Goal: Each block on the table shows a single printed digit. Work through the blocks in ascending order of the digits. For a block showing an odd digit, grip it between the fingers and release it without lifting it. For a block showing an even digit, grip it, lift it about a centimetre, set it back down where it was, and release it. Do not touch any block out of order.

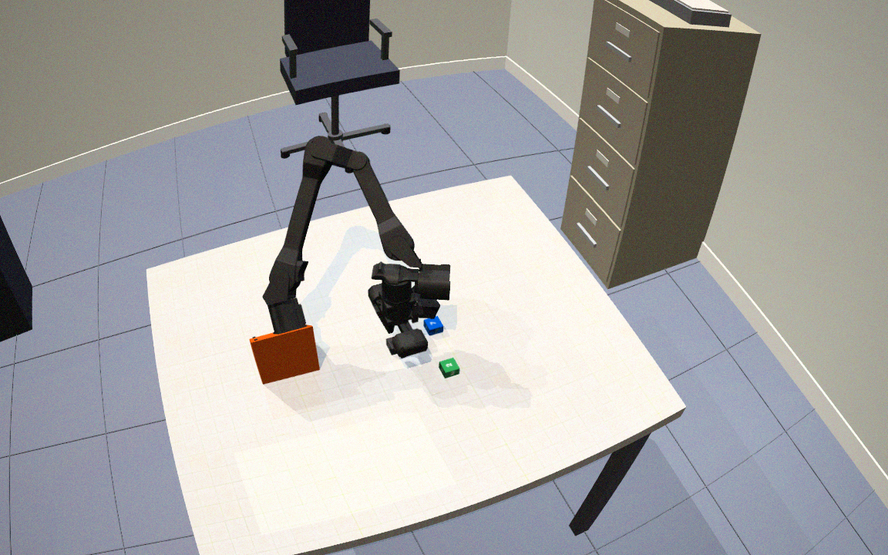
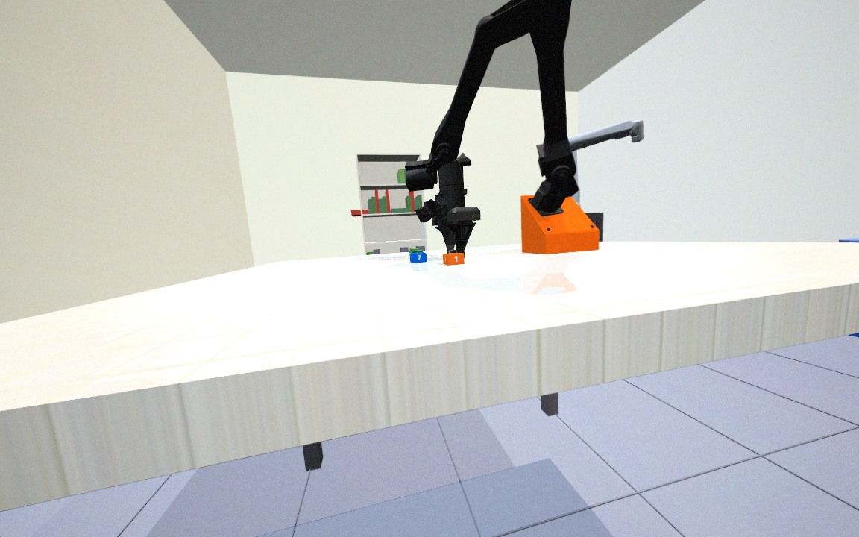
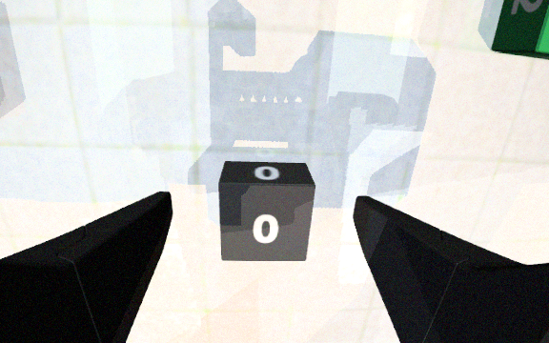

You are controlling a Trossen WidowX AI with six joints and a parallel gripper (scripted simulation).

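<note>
Now: the orange block 12 cm to the left of my gripper tip and 5 cm ahead of it. Also, from my gripper tip: green block 10 cm to the right, 7 cm ahead; then blue block 9 cm ahead, 1 cm to the left.
</note>
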